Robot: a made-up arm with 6 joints. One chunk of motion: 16 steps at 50 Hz.
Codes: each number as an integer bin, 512 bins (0 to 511) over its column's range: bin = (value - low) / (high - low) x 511, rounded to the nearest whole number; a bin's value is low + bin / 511 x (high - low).
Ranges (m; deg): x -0.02..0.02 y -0.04..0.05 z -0.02..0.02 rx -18..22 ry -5..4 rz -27..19
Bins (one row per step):
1: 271 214 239 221 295 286
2: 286 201 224 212 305 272
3: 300 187 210 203 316 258
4: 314 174 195 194 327 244
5: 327 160 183 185 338 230
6: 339 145 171 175 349 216
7: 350 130 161 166 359 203
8: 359 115 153 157 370 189
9: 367 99 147 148 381 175
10: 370 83 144 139 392 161
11: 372 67 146 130 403 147
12: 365 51 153 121 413 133
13: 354 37 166 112 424 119
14: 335 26 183 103 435 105
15: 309 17 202 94 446 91
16: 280 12 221 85 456 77
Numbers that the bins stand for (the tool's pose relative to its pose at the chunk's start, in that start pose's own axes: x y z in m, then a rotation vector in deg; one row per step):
1: 0.0012 -0.0023 -0.0013 -0.70 0.20 -1.25
2: 0.0024 -0.0046 -0.0025 -1.41 0.37 -2.51
3: 0.0035 -0.0071 -0.0036 -2.11 0.57 -3.77
4: 0.0046 -0.0094 -0.0047 -2.81 0.76 -5.04
5: 0.0056 -0.0118 -0.0057 -3.52 0.95 -6.30
6: 0.0065 -0.0145 -0.0066 -4.30 1.15 -7.56
7: 0.0074 -0.0171 -0.0074 -5.01 1.32 -8.73
8: 0.0081 -0.0197 -0.0080 -5.71 1.52 -9.99
9: 0.0087 -0.0226 -0.0085 -6.41 1.71 -11.25
10: 0.0090 -0.0254 -0.0087 -7.12 1.90 -12.51
11: 0.0091 -0.0282 -0.0086 -7.82 2.10 -13.77
12: 0.0086 -0.0310 -0.0080 -8.53 2.27 -15.03
13: 0.0077 -0.0335 -0.0070 -9.23 2.47 -16.29
14: 0.0062 -0.0354 -0.0057 -9.94 2.66 -17.55
15: 0.0042 -0.0370 -0.0042 -10.64 2.86 -18.81
16: 0.0019 -0.0379 -0.0027 -11.35 3.03 -20.07

